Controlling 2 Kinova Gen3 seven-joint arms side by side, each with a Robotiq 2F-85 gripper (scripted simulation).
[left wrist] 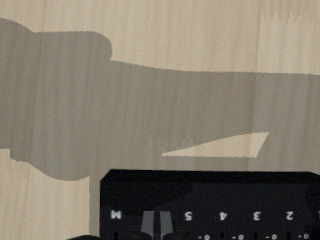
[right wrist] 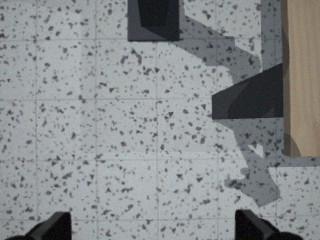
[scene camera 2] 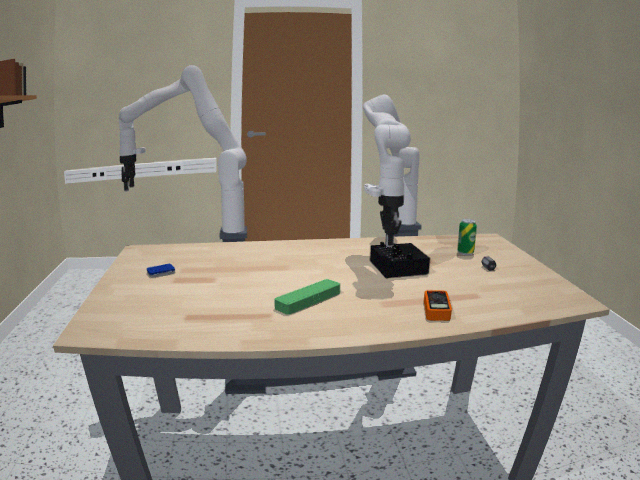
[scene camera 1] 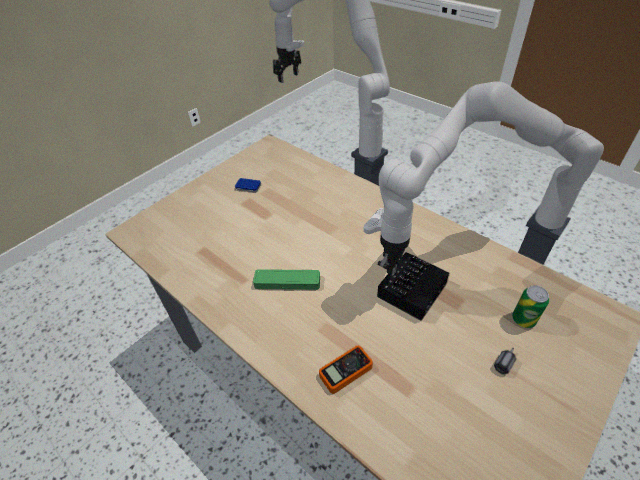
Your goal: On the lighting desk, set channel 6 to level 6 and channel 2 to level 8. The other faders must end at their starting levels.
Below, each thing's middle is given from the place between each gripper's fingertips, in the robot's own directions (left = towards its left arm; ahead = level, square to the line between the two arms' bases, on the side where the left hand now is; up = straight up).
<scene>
My left gripper point(scene camera 2: 389, 246) is now 27 cm to the left of the green box point(scene camera 1: 263, 278), 15 cm short of it and 9 cm above it.
Right now my right hand is 760 mm short of the green box, 620 mm to the right of it and 190 mm above it.
</scene>
